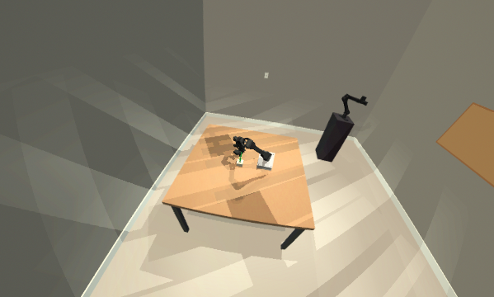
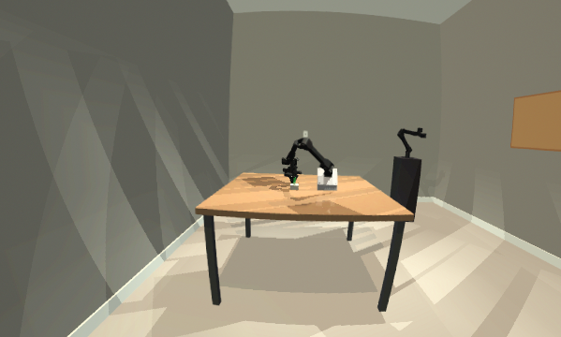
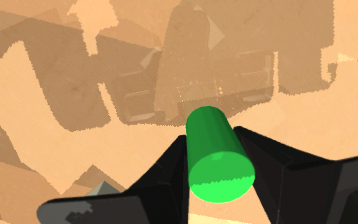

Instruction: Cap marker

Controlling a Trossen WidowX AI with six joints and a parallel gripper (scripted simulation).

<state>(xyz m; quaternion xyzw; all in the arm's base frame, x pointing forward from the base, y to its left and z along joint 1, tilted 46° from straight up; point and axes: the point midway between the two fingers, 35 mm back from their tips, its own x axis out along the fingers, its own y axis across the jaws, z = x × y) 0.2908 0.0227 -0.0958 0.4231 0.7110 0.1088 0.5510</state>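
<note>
Right now the holder block is 120 mm to the left of my gripper tip and 20 mm behind it. The rest, counted from my gripper tip: green cap 10 mm above.
</note>
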